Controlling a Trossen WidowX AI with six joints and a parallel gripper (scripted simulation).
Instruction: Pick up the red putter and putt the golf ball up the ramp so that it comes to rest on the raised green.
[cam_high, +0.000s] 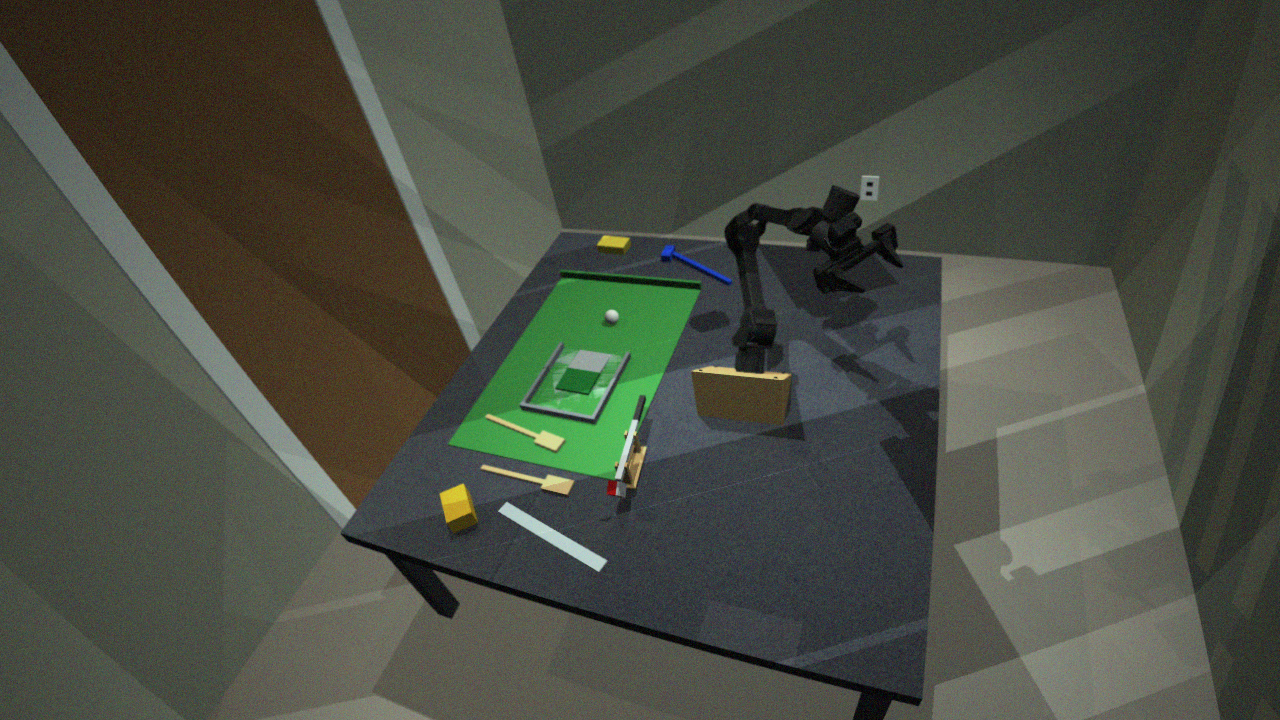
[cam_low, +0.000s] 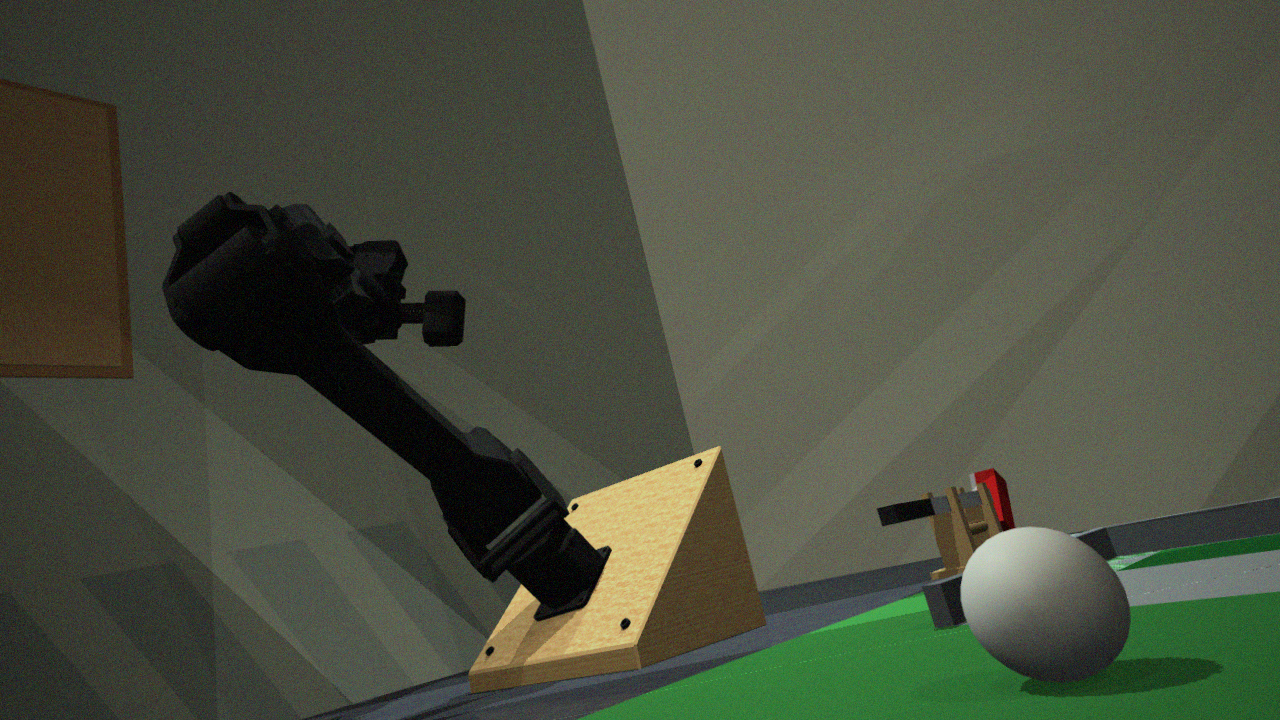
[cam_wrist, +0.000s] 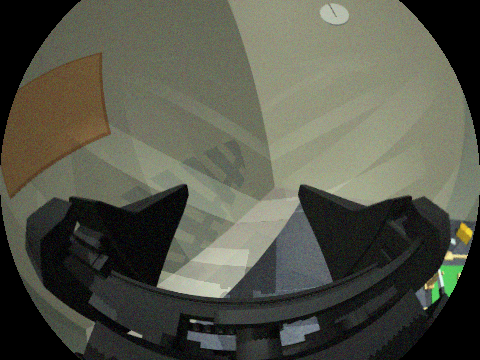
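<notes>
The red putter lies 52 cm ahead of my gripper tip, 35 cm below it and 19 cm to the left of it. Round my gripper tip: wooden stand: 53 cm ahead, 38 cm below, 21 cm to the left; white golf ball: 72 cm ahead, 39 cm below, 30 cm to the right; blue putter: 58 cm to the right, 52 cm ahead, 40 cm below.
</notes>
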